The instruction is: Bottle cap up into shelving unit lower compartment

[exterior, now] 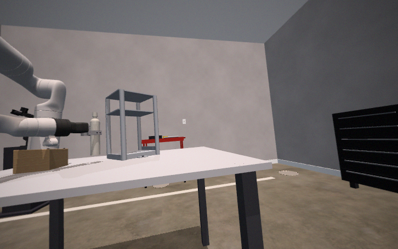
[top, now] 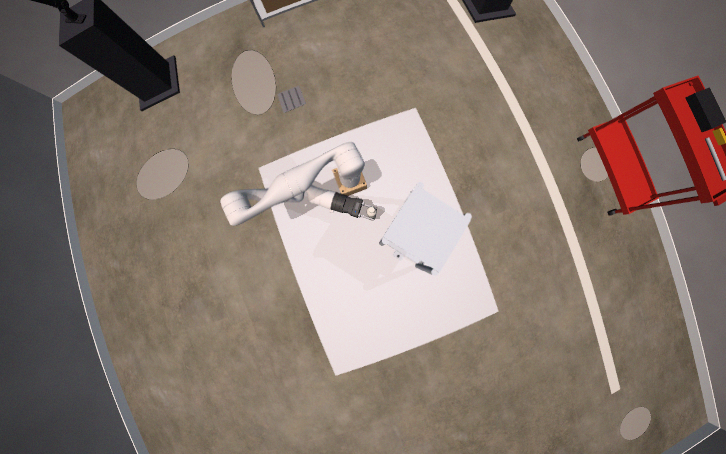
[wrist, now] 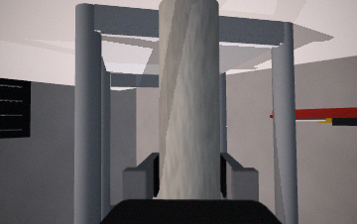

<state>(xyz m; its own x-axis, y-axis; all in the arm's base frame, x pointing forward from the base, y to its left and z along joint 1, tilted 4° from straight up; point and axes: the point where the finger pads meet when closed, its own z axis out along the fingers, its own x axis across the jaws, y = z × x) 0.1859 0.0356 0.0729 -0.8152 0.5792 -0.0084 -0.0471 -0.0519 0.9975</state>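
The shelving unit lies 140 mm ahead of my hand, 160 mm to the left of it and 40 mm above it.
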